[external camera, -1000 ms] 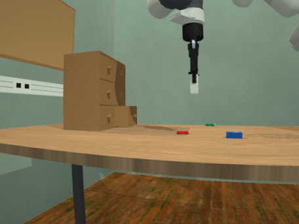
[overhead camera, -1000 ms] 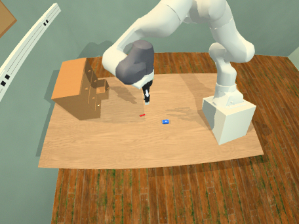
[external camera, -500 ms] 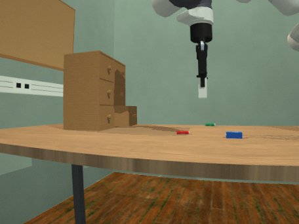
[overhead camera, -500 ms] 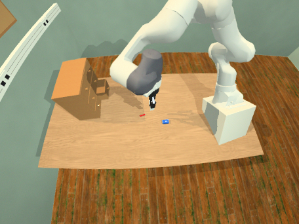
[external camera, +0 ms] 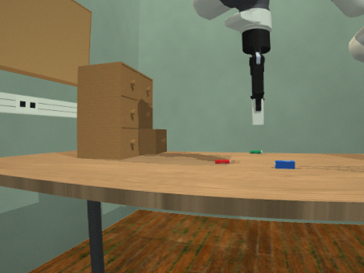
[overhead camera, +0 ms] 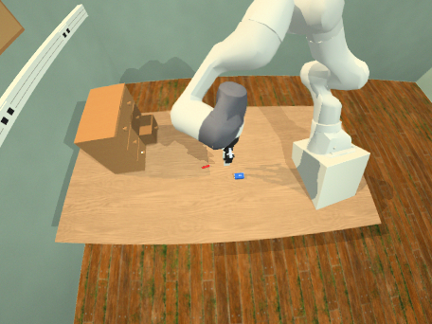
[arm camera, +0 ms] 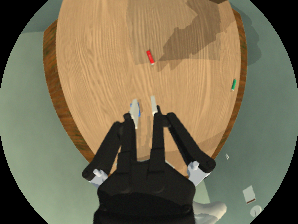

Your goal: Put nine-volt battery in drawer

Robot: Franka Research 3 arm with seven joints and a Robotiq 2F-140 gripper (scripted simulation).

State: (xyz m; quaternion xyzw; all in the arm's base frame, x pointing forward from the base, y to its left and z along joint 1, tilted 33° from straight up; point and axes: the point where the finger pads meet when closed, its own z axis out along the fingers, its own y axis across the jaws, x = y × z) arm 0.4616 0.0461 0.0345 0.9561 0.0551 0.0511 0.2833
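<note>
Right now my hand is 130 mm above the nine-volt battery, 60 mm past it and 40 mm to the right of it. Round my hand: red cylinder 140 mm below, 100 mm ahead, 30 mm to the right; then green cylinder 380 mm to the right, 130 mm below, 10 mm ahead.
</note>
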